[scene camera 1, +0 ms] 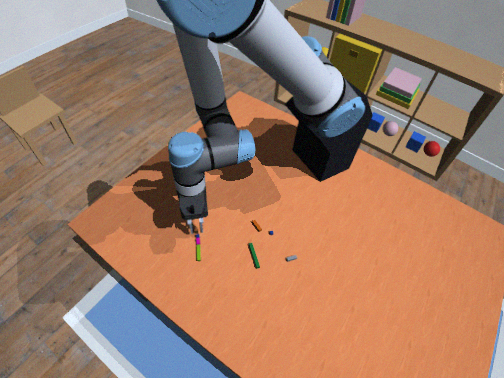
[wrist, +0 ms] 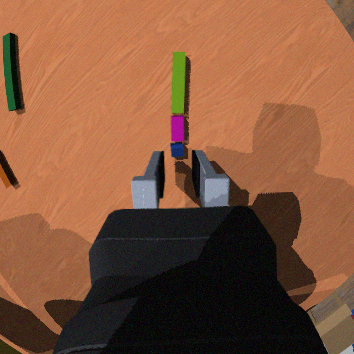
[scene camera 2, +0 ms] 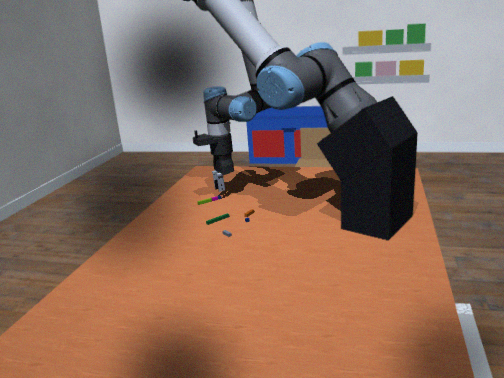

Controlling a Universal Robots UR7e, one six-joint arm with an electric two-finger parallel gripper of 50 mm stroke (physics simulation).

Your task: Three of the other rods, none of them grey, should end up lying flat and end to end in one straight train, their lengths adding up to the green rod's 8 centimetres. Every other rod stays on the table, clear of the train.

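Observation:
A lime rod, a magenta rod and a short blue rod lie flat in one line, magenta in the middle. Thin seams show between them; whether the ends touch is unclear. The blue one looks slightly turned. My gripper is open and empty, its fingertips on either side of the blue rod's end in the wrist view. The green rod lies apart.
An orange rod and a second small blue rod lie near the green rod's end. A grey rod lies beyond the green rod, away from the line of three.

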